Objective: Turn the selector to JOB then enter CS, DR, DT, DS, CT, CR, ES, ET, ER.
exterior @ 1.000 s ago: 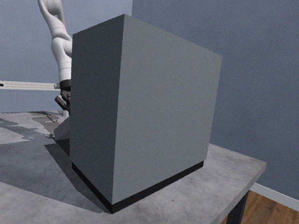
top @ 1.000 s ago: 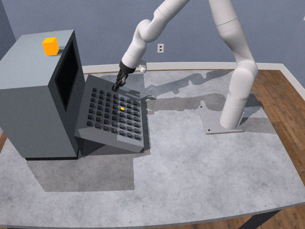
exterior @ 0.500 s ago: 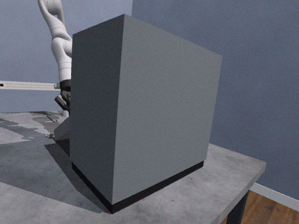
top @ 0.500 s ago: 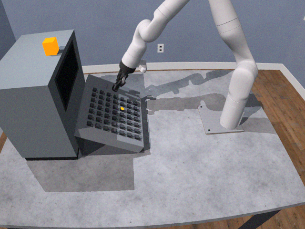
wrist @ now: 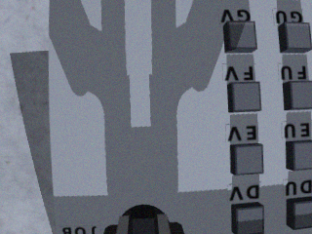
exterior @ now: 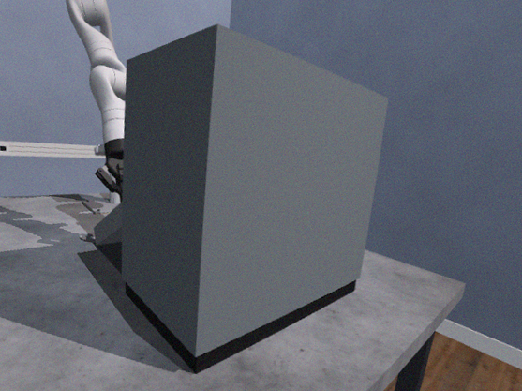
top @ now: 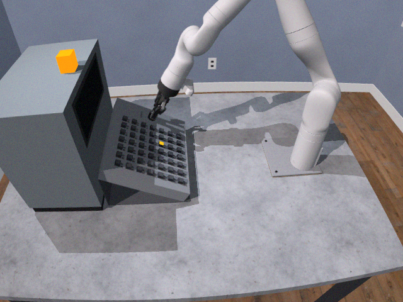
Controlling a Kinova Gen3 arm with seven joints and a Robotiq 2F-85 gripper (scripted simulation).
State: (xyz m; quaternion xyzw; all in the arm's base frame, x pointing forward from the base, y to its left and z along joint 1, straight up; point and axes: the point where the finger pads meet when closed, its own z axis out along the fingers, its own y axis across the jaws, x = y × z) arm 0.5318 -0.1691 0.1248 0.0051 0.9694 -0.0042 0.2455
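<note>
The black selector knob lies 1 cm ahead of my hand and 1 cm below it. The rest, counted from my hand: key: 2 cm behind, 13 cm to the left, 4 cm below; sloped keypad: 3 cm ahead, 11 cm to the left, 6 cm below.
</note>
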